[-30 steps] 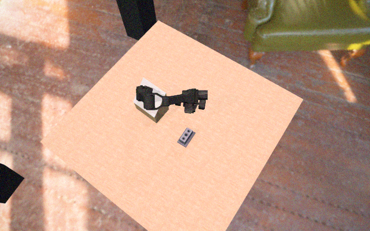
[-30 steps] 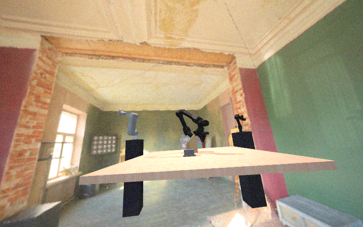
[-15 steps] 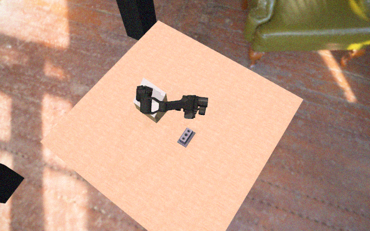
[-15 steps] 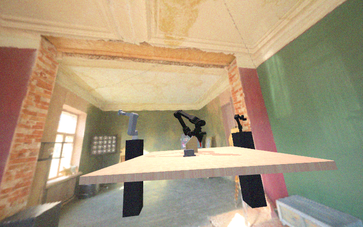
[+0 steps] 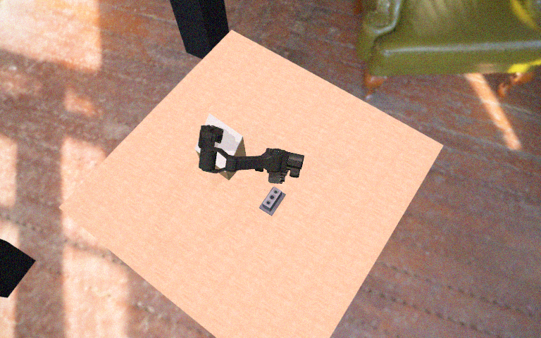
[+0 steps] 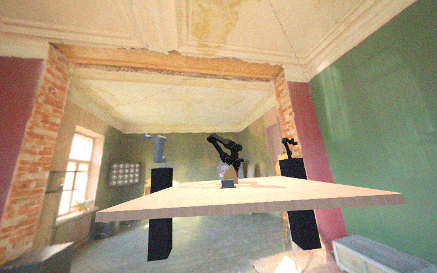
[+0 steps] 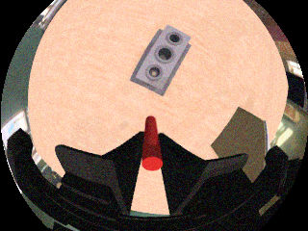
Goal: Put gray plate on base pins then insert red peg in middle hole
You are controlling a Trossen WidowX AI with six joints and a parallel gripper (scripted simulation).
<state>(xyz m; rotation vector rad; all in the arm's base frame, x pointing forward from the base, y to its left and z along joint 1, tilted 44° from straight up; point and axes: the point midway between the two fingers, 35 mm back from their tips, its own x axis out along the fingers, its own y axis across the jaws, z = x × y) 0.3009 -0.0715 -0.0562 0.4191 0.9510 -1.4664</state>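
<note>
The gray plate lies 9 cm to the right of my gripper tip, 7 cm below it and 2 cm ahead of it. The rest, counted from my gripper tip: red peg right at my gripper tip; thin flat base 11 cm below, 9 cm to the right, 2 cm ahead.
</note>
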